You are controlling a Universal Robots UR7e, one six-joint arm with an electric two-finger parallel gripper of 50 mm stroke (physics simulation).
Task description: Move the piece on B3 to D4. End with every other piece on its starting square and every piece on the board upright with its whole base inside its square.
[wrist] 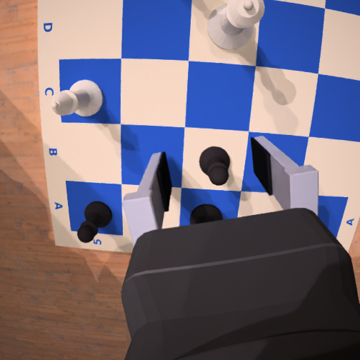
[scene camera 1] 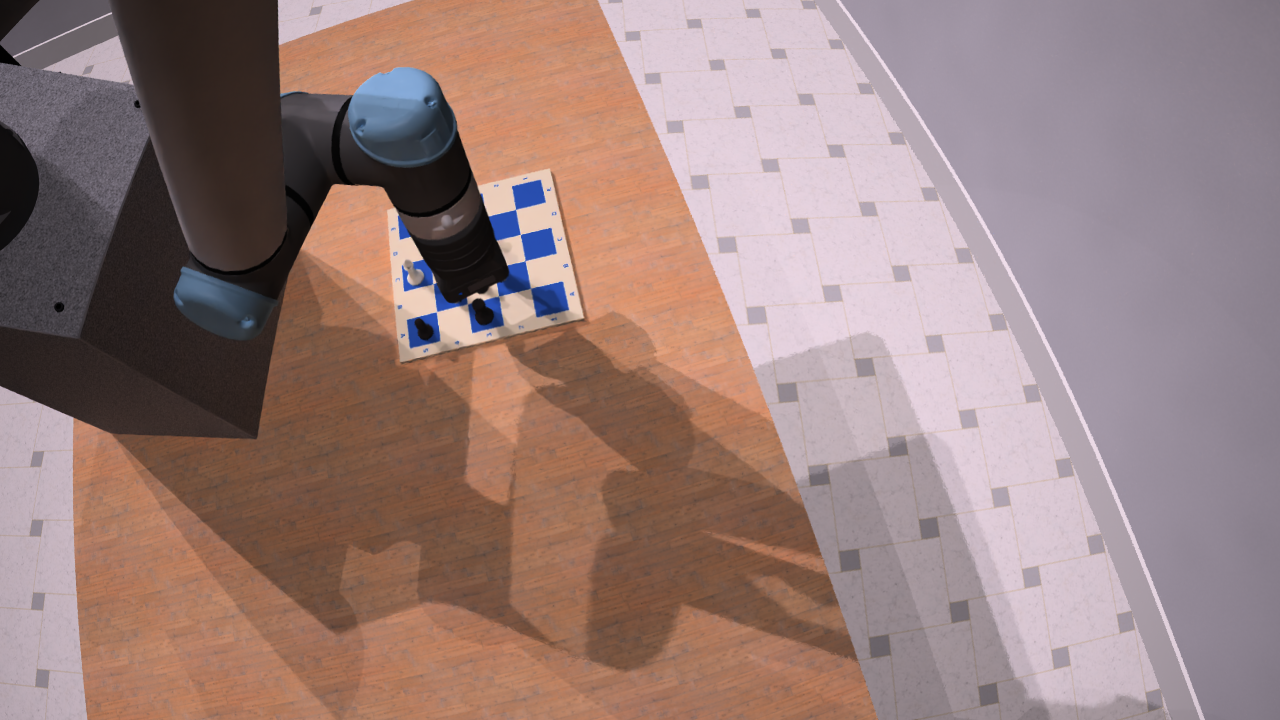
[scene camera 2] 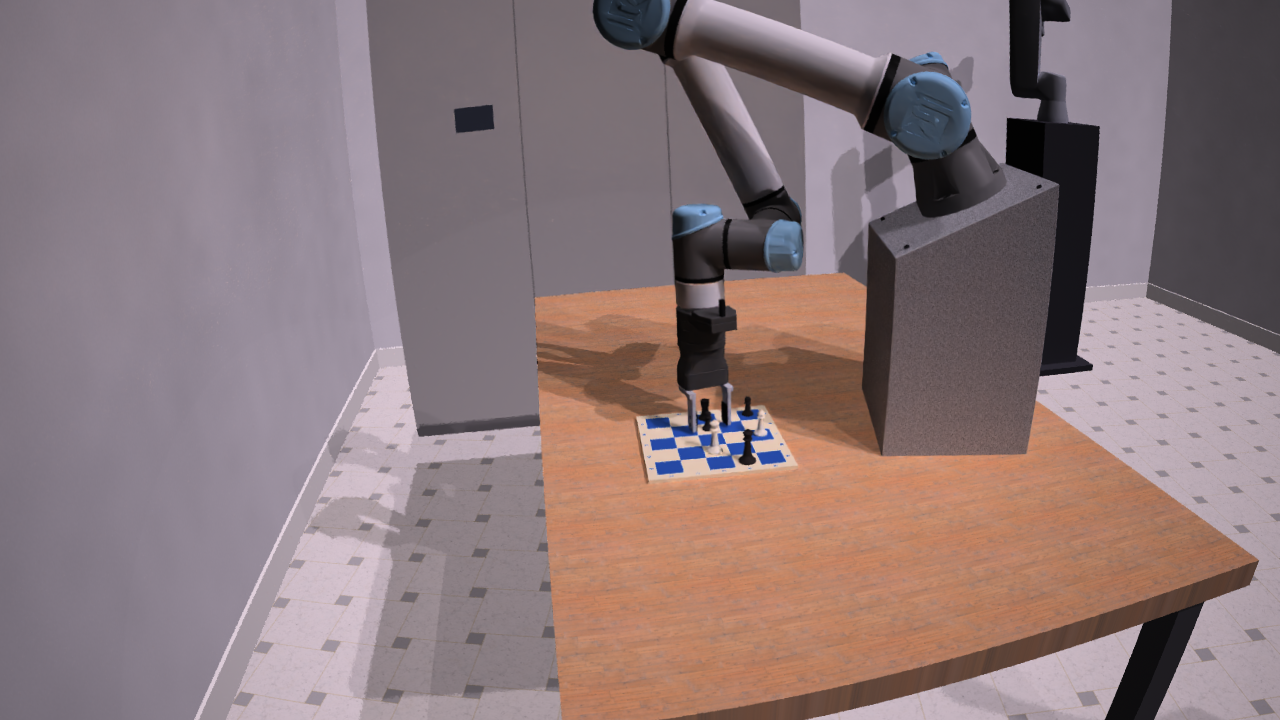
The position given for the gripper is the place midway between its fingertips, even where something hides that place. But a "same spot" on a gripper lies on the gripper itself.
Scene:
gripper: wrist; scene camera 1 477,284; scene camera 2
chessboard: wrist 166,86; scene camera 1; scene camera 2
same spot on gripper: [scene camera 2: 691,401] = [wrist: 293,161]
same spot on chessboard: [scene camera 1: 540,292] = [scene camera 2: 664,425]

